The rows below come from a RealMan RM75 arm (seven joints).
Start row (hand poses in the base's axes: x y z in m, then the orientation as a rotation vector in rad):
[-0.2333 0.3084 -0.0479 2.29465 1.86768 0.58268]
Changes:
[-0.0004 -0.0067 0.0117 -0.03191 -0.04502 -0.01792]
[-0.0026 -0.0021 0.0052 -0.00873 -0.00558 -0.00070]
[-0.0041 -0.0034 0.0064 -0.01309 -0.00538 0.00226]
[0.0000 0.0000 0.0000 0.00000 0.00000 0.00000]
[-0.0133 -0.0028 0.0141 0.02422 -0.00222 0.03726]
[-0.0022 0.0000 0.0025 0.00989 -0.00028 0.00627]
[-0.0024 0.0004 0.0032 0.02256 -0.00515 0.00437]
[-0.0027 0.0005 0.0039 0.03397 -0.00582 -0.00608]
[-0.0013 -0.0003 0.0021 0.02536 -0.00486 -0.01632]
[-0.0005 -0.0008 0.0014 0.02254 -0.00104 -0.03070]
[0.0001 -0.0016 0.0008 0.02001 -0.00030 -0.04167]
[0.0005 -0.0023 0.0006 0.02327 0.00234 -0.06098]
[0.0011 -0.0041 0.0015 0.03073 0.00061 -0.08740]
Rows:
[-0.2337 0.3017 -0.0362 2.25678 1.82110 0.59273]
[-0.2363 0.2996 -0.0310 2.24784 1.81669 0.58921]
[-0.2404 0.2962 -0.0246 2.23395 1.81550 0.58150]
[-0.2404 0.2962 -0.0246 2.23395 1.81550 0.58150]
[-0.2537 0.2934 -0.0105 2.21831 1.86249 0.61581]
[-0.2559 0.2934 -0.0080 2.21922 1.87101 0.62773]
[-0.2583 0.2938 -0.0048 2.22577 1.87601 0.65788]
[-0.2610 0.2943 -0.0009 2.24676 1.86836 0.69962]
[-0.2623 0.2940 0.0012 2.27090 1.84715 0.72966]
[-0.2628 0.2932 0.0026 2.30677 1.80849 0.75065]
[-0.2627 0.2916 0.0034 2.34885 1.75494 0.76634]
[-0.2622 0.2893 0.0040 2.40688 1.67572 0.77941]
[-0.2611 0.2852 0.0055 2.48202 1.55798 0.79705]

